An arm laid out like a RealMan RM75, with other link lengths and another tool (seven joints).
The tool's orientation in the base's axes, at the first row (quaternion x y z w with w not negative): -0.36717 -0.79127 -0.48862 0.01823
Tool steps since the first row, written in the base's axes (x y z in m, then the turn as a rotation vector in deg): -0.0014 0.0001 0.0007 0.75 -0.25 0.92; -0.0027 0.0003 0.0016 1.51 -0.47 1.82; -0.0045 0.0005 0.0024 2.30 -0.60 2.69; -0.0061 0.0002 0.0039 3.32 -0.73 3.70; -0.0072 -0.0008 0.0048 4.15 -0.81 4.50; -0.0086 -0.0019 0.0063 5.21 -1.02 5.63; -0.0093 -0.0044 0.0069 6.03 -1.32 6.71; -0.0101 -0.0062 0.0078 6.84 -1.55 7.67; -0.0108 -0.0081 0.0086 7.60 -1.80 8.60; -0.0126 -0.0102 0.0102 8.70 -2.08 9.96
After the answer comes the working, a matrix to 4 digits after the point.
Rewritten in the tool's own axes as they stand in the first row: 0.0013 -0.0003 -0.0007 -0.33 1.09 -0.43; 0.0028 -0.0003 -0.0015 -0.66 2.17 -0.82; 0.0045 -0.0007 -0.0023 -0.97 3.27 -1.12; 0.0061 -0.0006 -0.0039 -1.40 4.62 -1.41; 0.0067 -0.0009 -0.0055 -1.74 5.70 -1.62; 0.0076 -0.0008 -0.0076 -2.19 7.14 -2.02; 0.0070 -0.0014 -0.0101 -2.54 8.38 -2.55; 0.0069 -0.0017 -0.0123 -2.89 9.53 -2.96; 0.0067 -0.0020 -0.0144 -3.23 10.63 -3.40; 0.0074 -0.0024 -0.0175 -3.66 12.25 -3.96
The tool's axes in the first row as the columns of a matrix, in the base's axes (rounded; the answer above uses it unrounded):
-0.7297 0.5989 0.3300
0.5632 0.2529 0.7866
0.3877 0.7599 -0.5218

